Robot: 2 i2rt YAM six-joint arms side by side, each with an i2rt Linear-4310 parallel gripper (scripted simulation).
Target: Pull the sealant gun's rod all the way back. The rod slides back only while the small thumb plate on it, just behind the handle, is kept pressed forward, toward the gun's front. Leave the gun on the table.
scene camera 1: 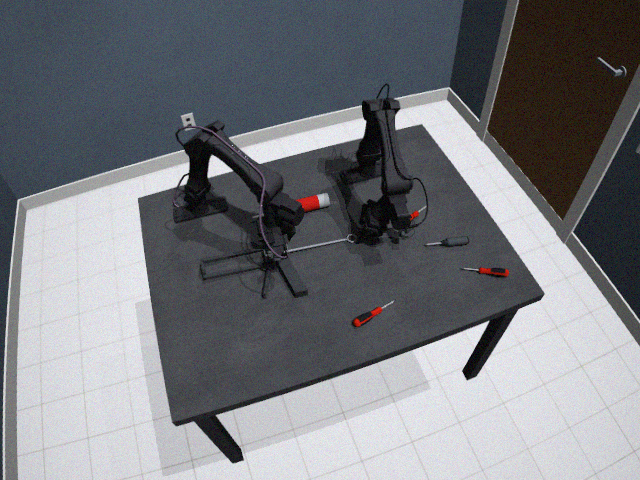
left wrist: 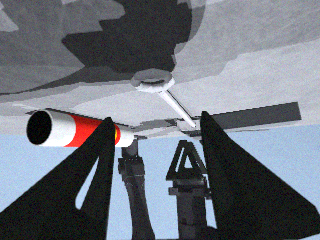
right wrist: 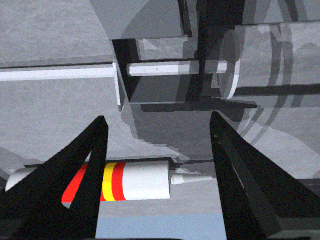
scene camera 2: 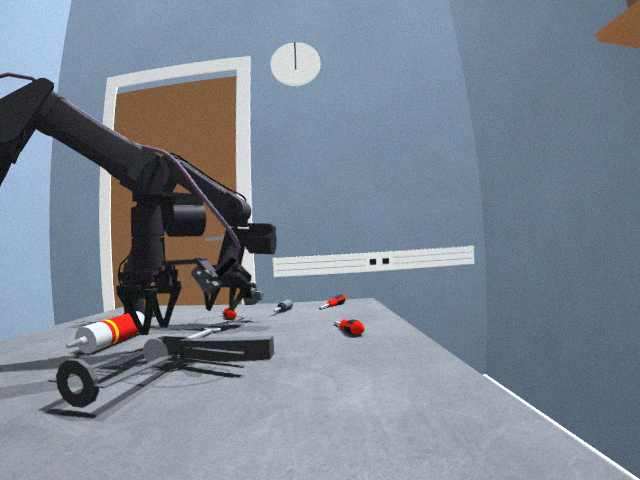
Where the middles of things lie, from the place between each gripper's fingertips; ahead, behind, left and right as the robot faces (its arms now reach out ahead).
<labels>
The rod (left wrist: pixel 161 88) lies 2 cm ahead of my right hand (scene camera 2: pixel 154 331), 11 cm to the left of it and 4 cm below it. The rest, counted from my right hand: white cartridge (right wrist: pixel 151 179) 15 cm behind, 8 cm to the left, 3 cm below.
Now: the rod 1 cm behind my left hand (scene camera 1: pixel 361 231), 17 cm to the right of it and 4 cm below it. Round my left hand: white cartridge 19 cm behind, 20 cm to the right, 3 cm below.
</labels>
